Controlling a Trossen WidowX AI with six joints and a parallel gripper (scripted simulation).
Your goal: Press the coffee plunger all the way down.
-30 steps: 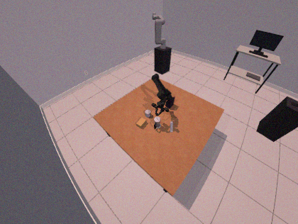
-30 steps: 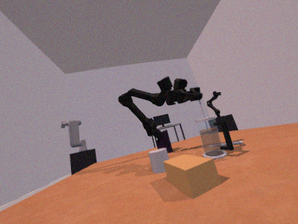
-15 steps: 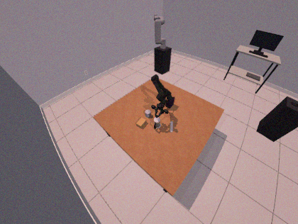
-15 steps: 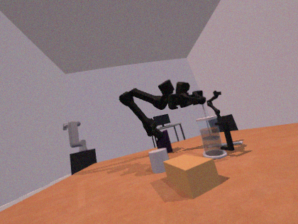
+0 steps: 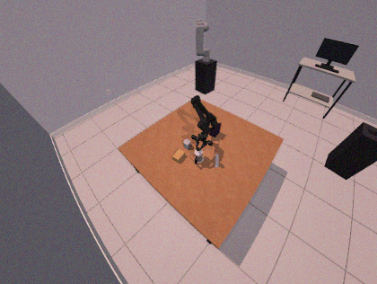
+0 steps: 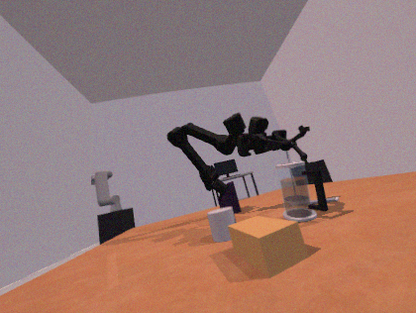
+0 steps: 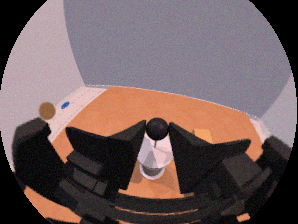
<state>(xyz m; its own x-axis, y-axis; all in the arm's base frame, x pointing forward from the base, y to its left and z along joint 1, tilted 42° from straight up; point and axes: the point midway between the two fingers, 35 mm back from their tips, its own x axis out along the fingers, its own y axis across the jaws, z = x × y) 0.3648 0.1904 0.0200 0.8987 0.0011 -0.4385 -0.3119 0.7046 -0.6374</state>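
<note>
Now: the coffee press 100 mm below my gripper tip and 10 mm behind it. The rest, counted from my gripper tip: grey cup 210 mm to the right, 160 mm below, 70 mm behind; tan box 170 mm below, 160 mm to the right, 90 mm ahead.
</note>
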